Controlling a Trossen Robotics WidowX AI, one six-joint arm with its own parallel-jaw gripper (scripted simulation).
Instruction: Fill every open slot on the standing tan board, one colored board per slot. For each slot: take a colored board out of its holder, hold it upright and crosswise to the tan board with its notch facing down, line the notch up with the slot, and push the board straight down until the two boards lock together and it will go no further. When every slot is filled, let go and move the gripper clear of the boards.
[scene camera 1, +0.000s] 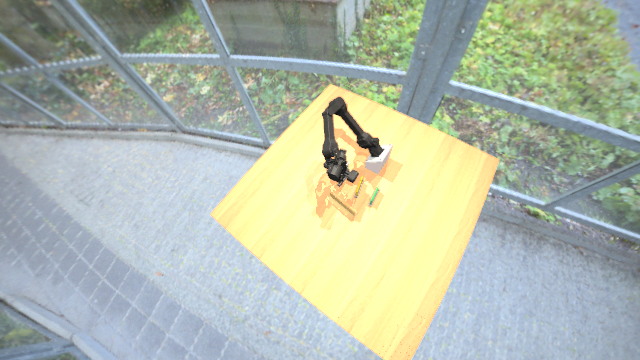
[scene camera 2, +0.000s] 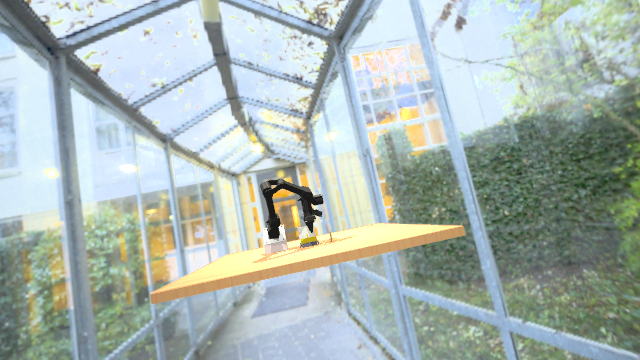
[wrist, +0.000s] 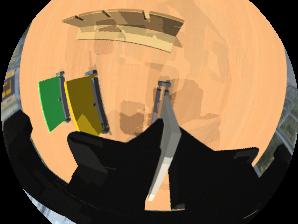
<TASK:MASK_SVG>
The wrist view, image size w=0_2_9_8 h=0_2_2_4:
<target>my gripper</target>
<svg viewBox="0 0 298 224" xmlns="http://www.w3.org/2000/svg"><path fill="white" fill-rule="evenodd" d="M3 128L9 161L25 192L53 212L68 217L74 224L249 224L273 197L293 157L285 144L279 144L275 148L274 160L271 161L270 167L258 177L251 164L258 156L259 148L225 151L221 149L214 152L212 148L206 147L206 144L202 144L180 127L180 140L168 169L170 210L150 212L144 210L161 156L160 145L165 125L162 117L158 117L144 132L128 143L89 135L88 132L69 132L68 147L71 148L74 161L78 165L69 184L45 167L39 153L29 139L33 132L31 117L19 109L19 112L13 113L5 120Z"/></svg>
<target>grey board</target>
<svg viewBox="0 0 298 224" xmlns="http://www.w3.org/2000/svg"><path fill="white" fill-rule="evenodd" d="M169 96L164 96L164 103L162 103L160 117L164 119L164 135L162 135L160 145L160 160L158 160L153 184L148 192L148 201L153 201L158 188L160 188L162 181L164 181L181 136L180 125L177 123Z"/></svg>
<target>green board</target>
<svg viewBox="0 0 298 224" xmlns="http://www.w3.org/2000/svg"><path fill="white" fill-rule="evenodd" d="M63 75L37 81L39 83L41 108L43 108L43 115L49 132L55 131L61 123L67 120L64 116L63 104L59 100L61 97L59 79Z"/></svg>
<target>yellow board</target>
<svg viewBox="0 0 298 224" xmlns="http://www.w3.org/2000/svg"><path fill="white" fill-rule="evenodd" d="M65 81L64 88L65 93L67 93L68 107L77 131L88 132L89 135L93 136L100 135L104 128L102 128L100 117L98 117L96 105L93 107L94 95L92 83L90 83L90 79L94 75Z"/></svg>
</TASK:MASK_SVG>
